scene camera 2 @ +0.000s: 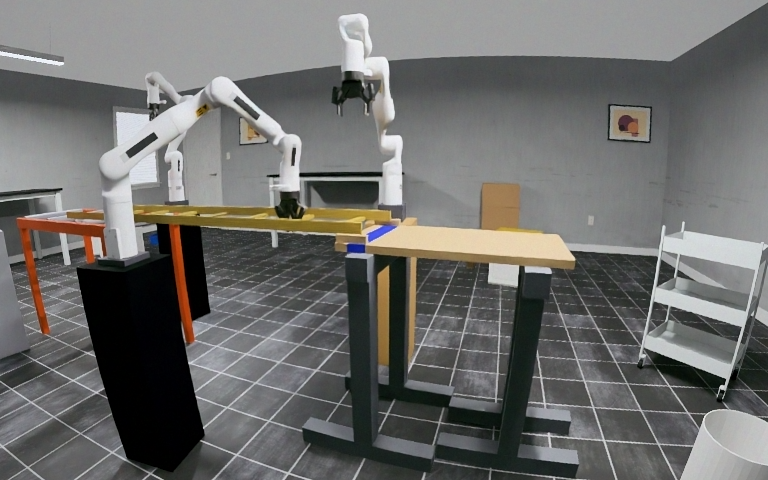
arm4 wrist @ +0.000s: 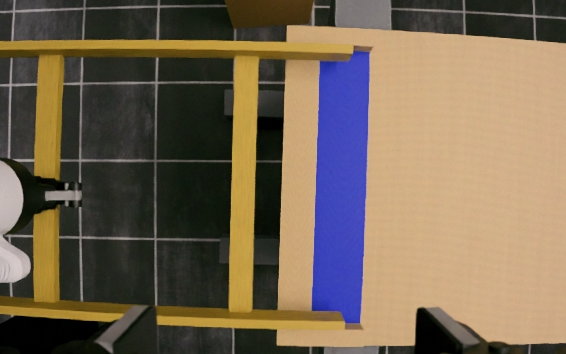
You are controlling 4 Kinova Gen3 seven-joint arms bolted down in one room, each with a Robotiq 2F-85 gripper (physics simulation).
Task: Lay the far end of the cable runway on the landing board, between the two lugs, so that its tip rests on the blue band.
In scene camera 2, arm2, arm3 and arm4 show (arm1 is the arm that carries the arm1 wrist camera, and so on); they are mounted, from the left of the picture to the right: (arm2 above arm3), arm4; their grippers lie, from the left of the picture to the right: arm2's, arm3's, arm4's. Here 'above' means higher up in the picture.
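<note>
The yellow cable runway (arm4 wrist: 244,185) (scene camera 2: 331,226) spans in from the left. In the arm4 wrist view its rail ends overlap the blue band (arm4 wrist: 341,190) (scene camera 2: 380,232) of the landing board (arm4 wrist: 465,190) (scene camera 2: 481,243), inside the upper lug (arm4 wrist: 320,36) and lower lug (arm4 wrist: 320,338). The near rail end looks slightly raised in the scene view; contact is unclear. Arm3's gripper (arm4 wrist: 62,195) (scene camera 2: 290,215) is shut on a runway rung. Arm4's gripper (arm4 wrist: 286,330) (scene camera 2: 352,111) is open, high above the runway's end. Arm2's gripper (scene camera 2: 153,116) is high at the back left, too small to judge. Arm1's gripper does not show.
An orange stand (scene camera 2: 181,283) is under the runway's left part. Arm3's black pedestal (scene camera 2: 138,362) stands in front. Dark legs (scene camera 2: 362,350) carry the landing board. A white cart (scene camera 2: 707,251) and a pale bin (scene camera 2: 730,447) stand at the right.
</note>
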